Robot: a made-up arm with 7 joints. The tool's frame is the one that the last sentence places. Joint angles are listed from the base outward.
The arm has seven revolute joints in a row. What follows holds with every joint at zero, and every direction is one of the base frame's. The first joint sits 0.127 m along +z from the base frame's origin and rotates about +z. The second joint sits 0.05 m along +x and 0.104 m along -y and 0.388 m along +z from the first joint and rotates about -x. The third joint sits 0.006 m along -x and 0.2 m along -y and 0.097 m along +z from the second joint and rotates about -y. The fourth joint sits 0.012 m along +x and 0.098 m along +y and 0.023 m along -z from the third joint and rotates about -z. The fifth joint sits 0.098 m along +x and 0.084 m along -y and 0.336 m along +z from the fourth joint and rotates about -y. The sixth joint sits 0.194 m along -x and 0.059 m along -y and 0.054 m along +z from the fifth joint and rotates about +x. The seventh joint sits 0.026 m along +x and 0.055 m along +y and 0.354 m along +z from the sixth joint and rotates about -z. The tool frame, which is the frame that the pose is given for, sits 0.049 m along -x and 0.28 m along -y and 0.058 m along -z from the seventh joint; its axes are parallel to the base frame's.
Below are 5 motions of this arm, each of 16 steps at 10 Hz.
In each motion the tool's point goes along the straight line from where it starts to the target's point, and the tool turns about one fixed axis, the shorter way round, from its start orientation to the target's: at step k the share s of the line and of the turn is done. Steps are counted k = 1, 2, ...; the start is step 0. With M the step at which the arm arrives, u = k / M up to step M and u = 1 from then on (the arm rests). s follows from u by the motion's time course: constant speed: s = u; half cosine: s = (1 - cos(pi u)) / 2; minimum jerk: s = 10 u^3 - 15 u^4 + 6 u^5.
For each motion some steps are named. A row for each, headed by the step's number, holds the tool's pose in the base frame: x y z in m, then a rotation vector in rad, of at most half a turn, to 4 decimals.
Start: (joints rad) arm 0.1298 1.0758 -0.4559 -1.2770 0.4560 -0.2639 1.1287
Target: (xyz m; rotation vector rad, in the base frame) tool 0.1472 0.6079 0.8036 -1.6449 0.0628 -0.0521
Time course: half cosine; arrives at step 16
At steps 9, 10, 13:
9: 0.1640 0.4010 0.9803 -1.2811 0.0353 0.0159
10: 0.1601 0.4493 0.9391 -1.3660 0.0416 0.0005
13: 0.1507 0.5646 0.8406 -1.5688 0.0569 -0.0374

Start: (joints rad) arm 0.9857 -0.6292 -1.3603 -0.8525 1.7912 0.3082 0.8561
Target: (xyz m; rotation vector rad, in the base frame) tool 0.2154 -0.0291 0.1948 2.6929 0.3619 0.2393
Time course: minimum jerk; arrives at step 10
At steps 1, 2, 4, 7, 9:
1: 0.2608 -0.2565 0.1919 1.4423 1.1453 0.0161
2: 0.2585 -0.2452 0.1920 1.5093 1.1190 0.0262
4: 0.2466 -0.1857 0.1928 1.8555 0.9607 0.0811
7: 0.2229 -0.0665 0.1943 2.5054 0.5312 0.1997
9: 0.2158 -0.0311 0.1948 2.6833 0.3712 0.2372

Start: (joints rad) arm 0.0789 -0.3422 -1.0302 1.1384 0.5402 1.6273 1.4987
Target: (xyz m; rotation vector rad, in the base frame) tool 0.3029 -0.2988 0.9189 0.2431 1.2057 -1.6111
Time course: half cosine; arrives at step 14
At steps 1, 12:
1: -0.0463 -0.2991 1.1376 0.9892 0.7693 -2.1807
12: 0.2854 -0.2988 0.9299 0.2790 1.1895 -1.6436

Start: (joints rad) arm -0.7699 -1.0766 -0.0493 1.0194 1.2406 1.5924 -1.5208
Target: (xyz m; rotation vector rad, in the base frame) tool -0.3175 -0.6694 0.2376 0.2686 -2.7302 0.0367
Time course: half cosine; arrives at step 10
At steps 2, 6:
2: -0.6789 -0.4133 0.3913 -0.5535 -2.0397 -0.1474
6: -0.4555 -0.5716 0.2963 -0.0766 -2.4931 -0.0411

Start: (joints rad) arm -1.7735 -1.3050 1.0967 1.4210 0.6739 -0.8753 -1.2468
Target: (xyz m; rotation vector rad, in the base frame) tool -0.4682 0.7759 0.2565 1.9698 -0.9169 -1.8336
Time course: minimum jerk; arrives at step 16
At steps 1, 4, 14, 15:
1: -0.4096 0.5686 0.5551 0.8577 -0.6055 -2.5026
4: -0.4156 0.5897 0.5248 0.9794 -0.6431 -2.4580
14: -0.4673 0.7726 0.2613 1.9539 -0.9131 -1.8483
15: -0.4681 0.7754 0.2572 1.9676 -0.9164 -1.8356

